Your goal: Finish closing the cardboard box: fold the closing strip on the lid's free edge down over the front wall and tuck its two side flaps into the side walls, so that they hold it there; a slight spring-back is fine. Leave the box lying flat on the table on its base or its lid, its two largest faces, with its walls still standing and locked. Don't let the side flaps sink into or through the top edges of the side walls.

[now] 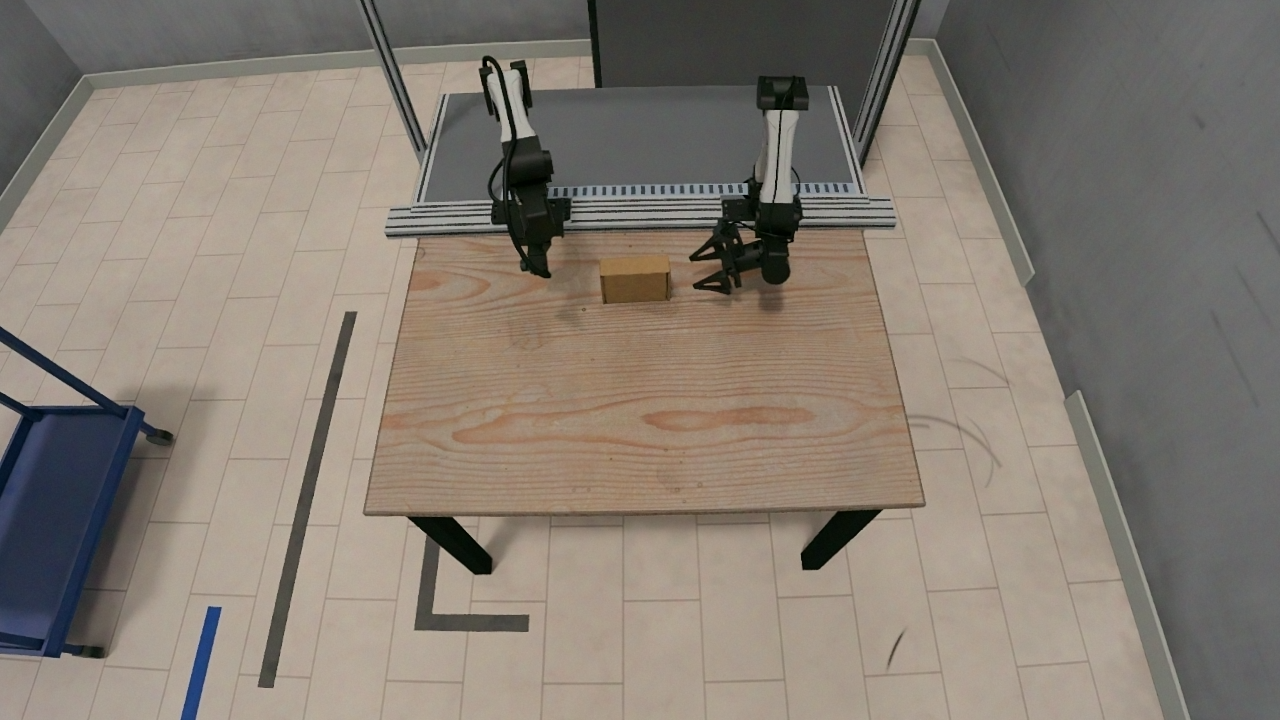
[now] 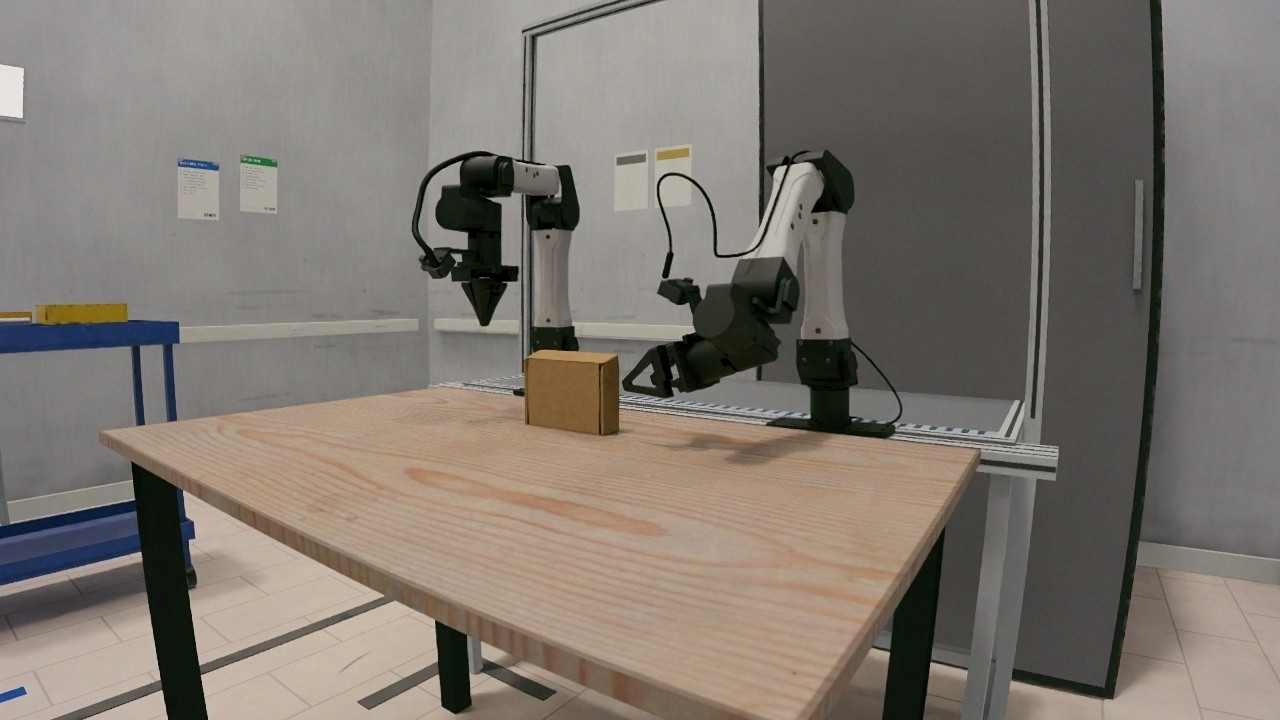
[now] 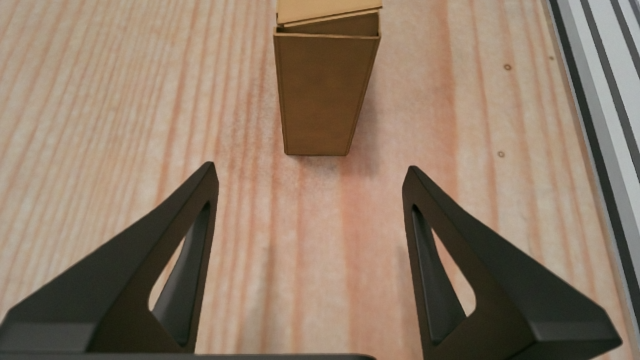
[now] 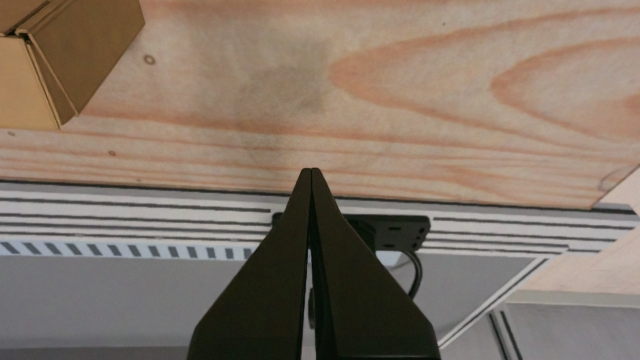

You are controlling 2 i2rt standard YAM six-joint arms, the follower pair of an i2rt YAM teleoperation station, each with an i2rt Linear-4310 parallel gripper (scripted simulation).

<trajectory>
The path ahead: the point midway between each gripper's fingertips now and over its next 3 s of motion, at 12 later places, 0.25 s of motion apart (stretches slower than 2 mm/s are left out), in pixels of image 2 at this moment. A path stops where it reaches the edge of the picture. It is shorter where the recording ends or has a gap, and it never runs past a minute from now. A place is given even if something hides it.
My left gripper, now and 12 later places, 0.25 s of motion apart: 637,383; 641,381; 645,380; 648,374; 650,362; 653,348; 656,334; 659,323; 661,319; 662,316; 661,316; 661,318; 660,317
My right gripper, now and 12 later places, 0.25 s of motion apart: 484,326; 486,332; 490,346; 488,350; 487,350; 486,350; 486,351; 486,352; 486,352; 487,352; 487,351; 487,351; 487,352
</trajectory>
